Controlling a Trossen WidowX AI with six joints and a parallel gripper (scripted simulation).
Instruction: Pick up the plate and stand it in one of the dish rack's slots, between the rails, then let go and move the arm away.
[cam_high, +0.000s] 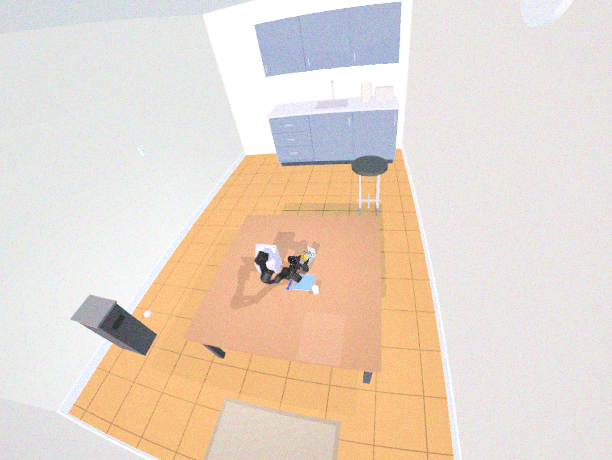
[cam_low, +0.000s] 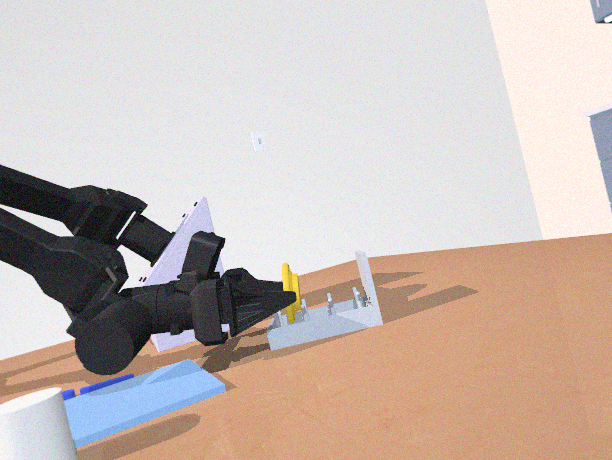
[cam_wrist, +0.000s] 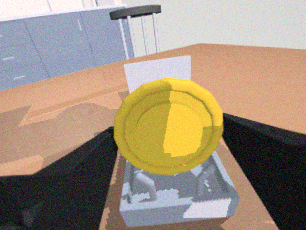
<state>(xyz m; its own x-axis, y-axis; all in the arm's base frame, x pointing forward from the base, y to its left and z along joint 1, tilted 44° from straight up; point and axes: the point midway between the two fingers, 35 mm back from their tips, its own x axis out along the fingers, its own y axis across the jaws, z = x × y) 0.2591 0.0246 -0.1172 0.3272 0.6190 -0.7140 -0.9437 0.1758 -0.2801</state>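
My gripper tip is 1 cm short of the grey dish rack, 2 cm to the right of it and 3 cm above it. From my gripper tip the other things lie so: light blue board (5 cm ahead, 19 cm to the right, 5 cm below); yellow plate (1 cm to the right); dark blue spoon (5 cm behind, 25 cm to the right, 5 cm below).
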